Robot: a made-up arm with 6 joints.
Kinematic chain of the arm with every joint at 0, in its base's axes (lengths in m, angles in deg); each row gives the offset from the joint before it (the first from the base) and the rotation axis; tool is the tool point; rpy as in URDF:
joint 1: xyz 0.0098 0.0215 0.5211 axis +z
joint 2: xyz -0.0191 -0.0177 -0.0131 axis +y
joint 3: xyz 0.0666 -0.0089 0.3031 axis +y
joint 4: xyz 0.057 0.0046 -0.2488 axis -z
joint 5: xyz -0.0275 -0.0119 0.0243 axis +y
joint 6: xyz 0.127 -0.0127 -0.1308 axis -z
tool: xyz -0.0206 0.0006 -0.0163 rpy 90 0 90
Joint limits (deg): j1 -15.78..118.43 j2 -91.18..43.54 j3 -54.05..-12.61 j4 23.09..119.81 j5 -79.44..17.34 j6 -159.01..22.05
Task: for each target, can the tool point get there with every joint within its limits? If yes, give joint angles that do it. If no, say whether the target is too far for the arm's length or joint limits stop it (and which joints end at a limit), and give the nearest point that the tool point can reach.
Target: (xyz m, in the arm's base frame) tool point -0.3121 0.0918 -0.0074
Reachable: no: joint limits stop it (at a limit: joint 1, joint 2, joint 4, joint 5) | nearest point -0.0677 0.2351 0.2838 | short by 0.406 m
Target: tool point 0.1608 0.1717 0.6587
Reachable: yes | joints 84.13 -30.37 -36.39 109.74 -24.00 -37.26
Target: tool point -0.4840 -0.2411 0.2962
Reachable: no: joint limits stop it (at a limit: joint 2, joint 3, joint 4, joint 5, joint 6) | nearest point -0.2075 -0.0940 0.5525 | short by 0.405 m
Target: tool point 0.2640 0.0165 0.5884
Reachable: yes | joints 32.50 -24.39 -20.27 69.77 -2.25 -105.57
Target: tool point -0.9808 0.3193 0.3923
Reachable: no: too far | nearest point -0.4113 0.0279 0.7577 | short by 0.737 m
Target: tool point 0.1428 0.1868 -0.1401
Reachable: no: joint limits stop it (at a limit: joint 2, joint 4, joint 5, joint 6) | nearest point 0.1552 0.2023 0.2601 | short by 0.401 m
